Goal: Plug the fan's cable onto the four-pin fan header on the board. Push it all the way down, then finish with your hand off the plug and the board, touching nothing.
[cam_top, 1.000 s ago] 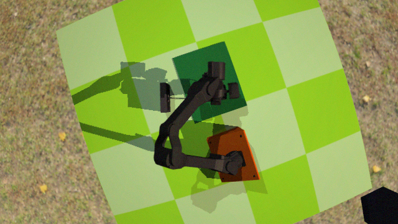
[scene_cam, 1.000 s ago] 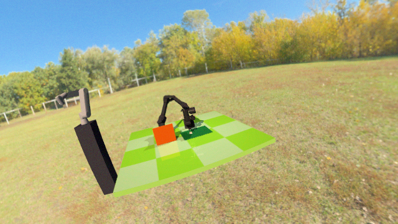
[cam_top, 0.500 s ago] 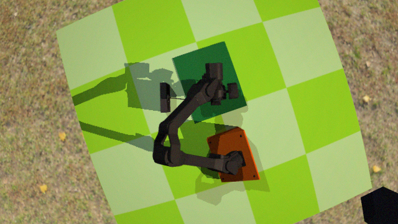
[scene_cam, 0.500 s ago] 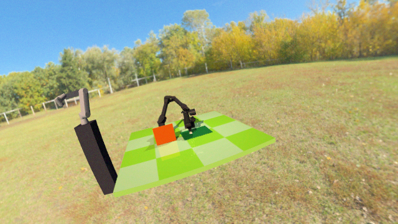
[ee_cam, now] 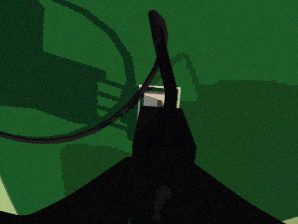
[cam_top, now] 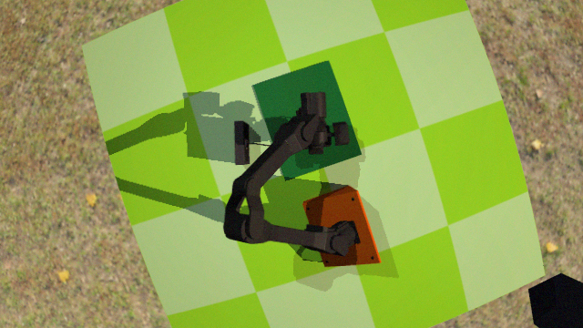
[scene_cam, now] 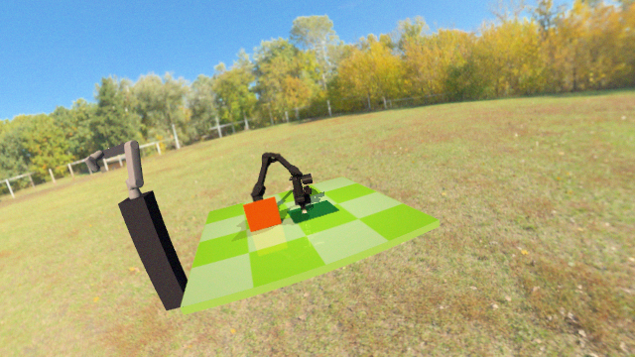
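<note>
Now: the black fan plug 10 mm ahead of my gripper tip and 10 mm above it. The rest, counted from my gripper tip: black fan 180 mm to the left, 50 mm ahead, 20 mm above; light-coloured header 40 mm below, 10 mm ahead; board 60 mm below, 60 mm ahead.
</note>
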